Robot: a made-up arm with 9 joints. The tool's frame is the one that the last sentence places.
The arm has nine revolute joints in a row. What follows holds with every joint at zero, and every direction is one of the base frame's.
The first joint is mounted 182 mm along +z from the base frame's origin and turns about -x.
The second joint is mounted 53 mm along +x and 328 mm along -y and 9 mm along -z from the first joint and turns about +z.
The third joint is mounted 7 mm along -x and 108 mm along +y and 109 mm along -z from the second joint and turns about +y.
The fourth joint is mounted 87 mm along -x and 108 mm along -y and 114 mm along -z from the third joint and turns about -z.
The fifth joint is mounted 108 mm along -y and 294 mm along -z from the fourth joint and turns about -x.
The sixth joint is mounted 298 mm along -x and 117 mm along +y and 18 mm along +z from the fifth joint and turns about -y.
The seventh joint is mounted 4 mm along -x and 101 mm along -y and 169 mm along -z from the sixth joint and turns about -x.
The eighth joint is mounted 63 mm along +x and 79 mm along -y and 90 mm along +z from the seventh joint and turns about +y.
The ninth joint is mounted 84 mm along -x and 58 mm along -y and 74 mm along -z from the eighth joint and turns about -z.
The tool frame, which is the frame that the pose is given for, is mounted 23 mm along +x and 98 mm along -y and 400 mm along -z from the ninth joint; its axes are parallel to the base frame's.
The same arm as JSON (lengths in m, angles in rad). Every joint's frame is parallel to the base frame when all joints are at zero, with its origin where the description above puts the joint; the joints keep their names.
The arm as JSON. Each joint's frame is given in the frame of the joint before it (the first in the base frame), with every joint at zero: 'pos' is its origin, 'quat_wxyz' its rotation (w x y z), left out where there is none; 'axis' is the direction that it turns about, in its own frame. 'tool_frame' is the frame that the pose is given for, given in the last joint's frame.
{"length_unit": "m", "angle_unit": "rad", "joints": [{"joint": "joint 1", "pos": [0.0, 0.0, 0.182], "axis": "-x"}, {"joint": "joint 2", "pos": [0.053, -0.328, -0.009], "axis": "+z"}, {"joint": "joint 3", "pos": [-0.007, 0.108, -0.109], "axis": "+y"}, {"joint": "joint 4", "pos": [-0.087, -0.108, -0.114], "axis": "-z"}, {"joint": "joint 5", "pos": [0.0, -0.108, -0.294], "axis": "-x"}, {"joint": "joint 6", "pos": [-0.298, 0.117, 0.018], "axis": "-y"}, {"joint": "joint 7", "pos": [-0.004, -0.101, -0.169], "axis": "-x"}, {"joint": "joint 8", "pos": [0.063, -0.079, 0.09], "axis": "+y"}, {"joint": "joint 9", "pos": [-0.084, -0.058, -0.074], "axis": "-z"}], "tool_frame": {"pos": [0.023, -0.098, -0.4]}}
